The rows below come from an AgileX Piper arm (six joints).
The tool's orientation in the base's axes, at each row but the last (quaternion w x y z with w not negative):
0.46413 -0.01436 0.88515 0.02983
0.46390 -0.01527 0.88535 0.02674
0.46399 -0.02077 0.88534 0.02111
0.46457 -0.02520 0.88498 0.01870
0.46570 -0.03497 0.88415 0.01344
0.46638 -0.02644 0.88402 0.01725
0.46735 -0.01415 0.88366 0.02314
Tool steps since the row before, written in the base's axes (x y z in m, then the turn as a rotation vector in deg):
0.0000 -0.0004 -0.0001 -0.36 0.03 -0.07
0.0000 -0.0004 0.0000 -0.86 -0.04 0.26
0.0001 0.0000 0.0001 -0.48 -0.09 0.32
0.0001 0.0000 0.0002 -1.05 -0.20 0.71
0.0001 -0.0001 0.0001 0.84 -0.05 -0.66
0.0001 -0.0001 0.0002 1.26 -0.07 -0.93
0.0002 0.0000 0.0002 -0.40 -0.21 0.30
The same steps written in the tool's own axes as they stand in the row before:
0.0001 -0.0004 0.0000 0.26 0.05 -0.25
0.0000 -0.0004 0.0000 0.28 0.01 -0.86
-0.0001 0.0000 0.0000 0.01 -0.06 -0.58
-0.0002 0.0000 0.0000 0.02 -0.13 -1.28
-0.0001 -0.0001 0.0000 0.07 -0.11 1.06
-0.0002 -0.0001 0.0000 0.06 -0.15 1.56
-0.0003 0.0000 0.0001 -0.02 -0.18 -0.51

